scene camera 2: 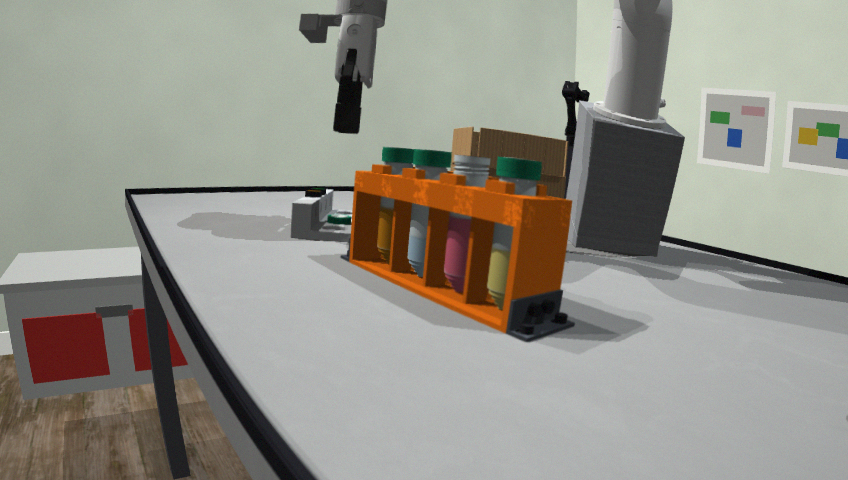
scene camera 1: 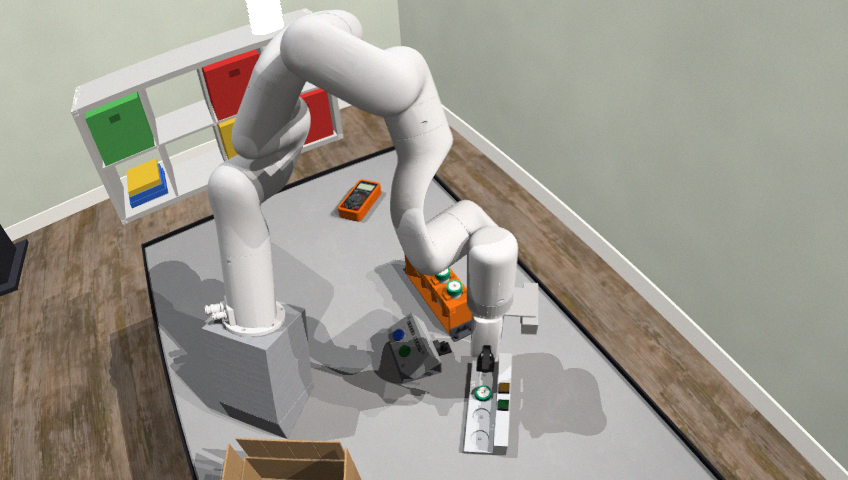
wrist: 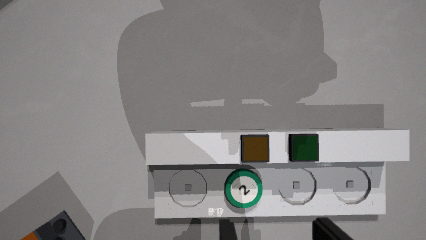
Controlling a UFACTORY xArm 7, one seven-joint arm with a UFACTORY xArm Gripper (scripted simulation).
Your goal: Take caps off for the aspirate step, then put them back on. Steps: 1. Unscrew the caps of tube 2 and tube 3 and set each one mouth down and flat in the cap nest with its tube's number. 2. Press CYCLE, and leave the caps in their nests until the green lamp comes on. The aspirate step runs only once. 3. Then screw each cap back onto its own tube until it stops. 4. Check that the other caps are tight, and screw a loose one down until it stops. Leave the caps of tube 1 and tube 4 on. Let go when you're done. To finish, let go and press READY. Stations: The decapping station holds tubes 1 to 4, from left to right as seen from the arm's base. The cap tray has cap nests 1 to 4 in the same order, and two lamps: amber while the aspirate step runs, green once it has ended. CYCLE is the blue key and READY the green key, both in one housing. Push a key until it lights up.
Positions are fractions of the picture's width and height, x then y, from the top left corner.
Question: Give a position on a key housing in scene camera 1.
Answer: At 0.50, 0.74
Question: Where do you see a cardboard box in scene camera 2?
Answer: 0.58, 0.30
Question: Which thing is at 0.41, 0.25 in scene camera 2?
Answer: My gripper.
